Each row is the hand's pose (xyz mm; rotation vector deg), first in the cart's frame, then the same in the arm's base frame.
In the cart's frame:
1: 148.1 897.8 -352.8 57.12 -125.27 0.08
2: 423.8 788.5 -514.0 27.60 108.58 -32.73
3: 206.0 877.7 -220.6 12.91 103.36 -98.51
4: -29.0 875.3 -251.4 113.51 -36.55 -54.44
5: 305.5 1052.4 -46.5 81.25 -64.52 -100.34
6: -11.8 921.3 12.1 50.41 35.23 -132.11
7: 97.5 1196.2 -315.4 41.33 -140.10 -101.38
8: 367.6 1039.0 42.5 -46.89 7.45 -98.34
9: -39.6 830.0 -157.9 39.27 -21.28 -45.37
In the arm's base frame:
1: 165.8 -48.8 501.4 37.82 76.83 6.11
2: 21.7 -353.1 477.3 99.92 -50.51 5.16
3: 61.0 17.2 424.6 149.83 -10.44 -4.70
4: 279.4 108.7 435.0 -52.27 95.48 -45.68
5: -140.8 171.4 503.5 -58.39 54.74 -12.83
6: 137.3 322.6 358.3 -144.19 29.34 -8.29
7: 128.2 122.0 751.3 -12.11 13.59 7.72
8: -231.5 204.5 452.0 -115.42 21.54 109.01
9: 256.9 168.8 352.6 -68.51 123.32 38.68

